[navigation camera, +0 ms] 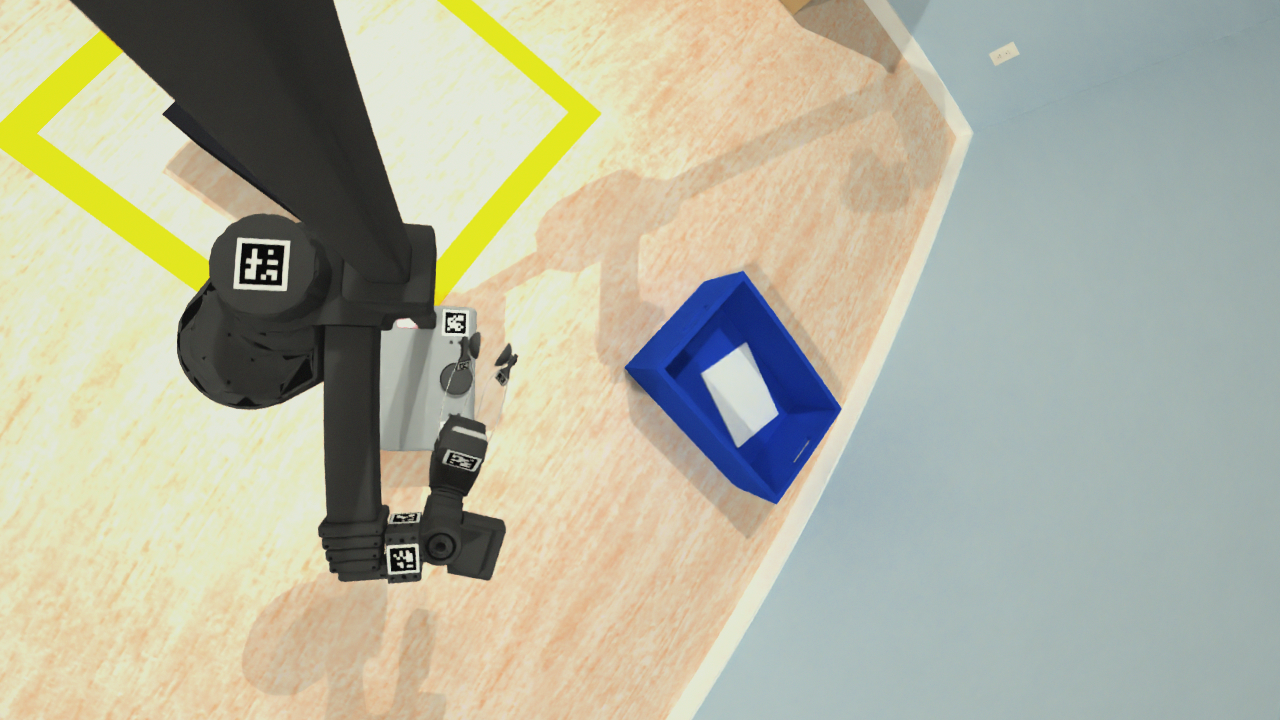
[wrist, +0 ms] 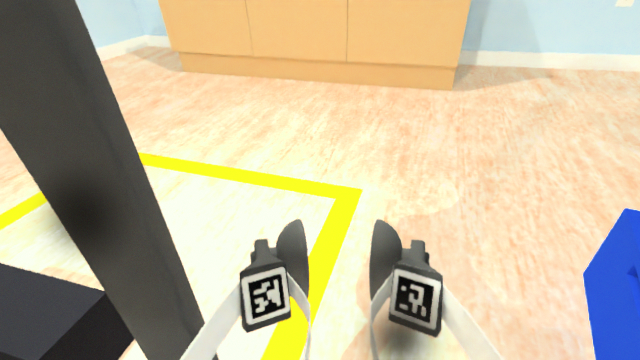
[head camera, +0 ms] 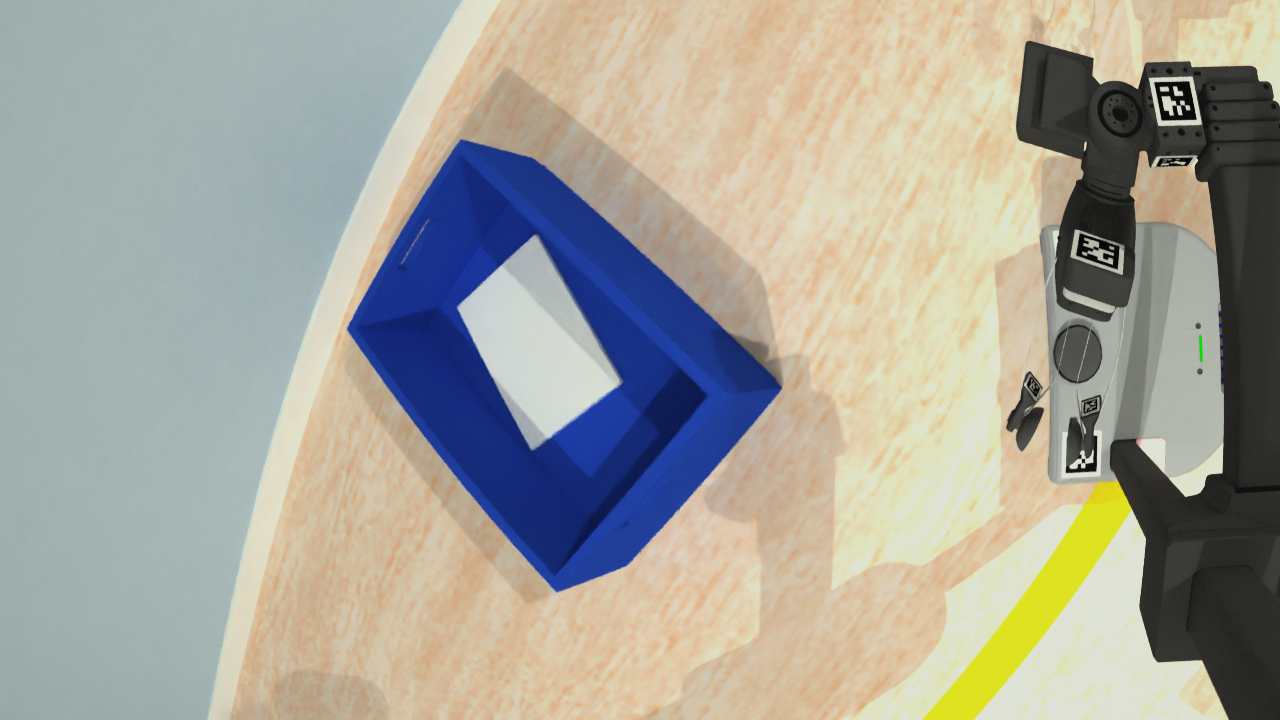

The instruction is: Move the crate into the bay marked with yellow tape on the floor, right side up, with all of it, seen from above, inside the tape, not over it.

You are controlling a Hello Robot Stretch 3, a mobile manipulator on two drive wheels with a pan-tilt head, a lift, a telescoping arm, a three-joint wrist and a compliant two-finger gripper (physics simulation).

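Frame: origin at the robot's base, x ahead, y left, z up, level; metres.
Where they show: gripper, fingertip midpoint: [navigation camera: 493, 338] [head camera: 1044, 454]; robot's base, link origin: [navigation camera: 454, 375] [head camera: 1076, 353].
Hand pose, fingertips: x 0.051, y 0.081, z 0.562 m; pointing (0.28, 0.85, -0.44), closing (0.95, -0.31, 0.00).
Each offset is from my fingertips to the top centre of the thing. "spot": to the spot under its first point.
The blue crate {0.112 m right, 0.794 m ahead, 0.343 m down} [head camera: 671, 474] [navigation camera: 698, 313] [wrist: 615, 290] stands upright on the floor with its open top up, beside the wall's baseboard and outside the taped bay. A white block {0.137 m right, 0.867 m ahead, 0.534 m down} [head camera: 546, 349] [navigation camera: 741, 394] lies inside it. The yellow tape [head camera: 1036, 608] [navigation camera: 510, 201] [wrist: 332, 240] marks the bay, partly hidden by the robot. A black block {spot: 0.457 m left, 0.655 m back, 0.402 m down} [navigation camera: 192, 125] [wrist: 45, 310] is in the bay, mostly hidden behind the mast in the navigation view. My gripper [head camera: 1056, 431] [navigation camera: 489, 350] [wrist: 338, 245] is open and empty, apart from the crate, above the robot's base.
The grey base [head camera: 1172, 268] [navigation camera: 407, 394] is under the gripper. The white baseboard [head camera: 313, 331] [navigation camera: 863, 385] and blue wall run along the crate's far side. A wooden cabinet [wrist: 300, 30] stands beyond the bay. The dark mast [wrist: 100, 165] crosses the left of the wrist view.
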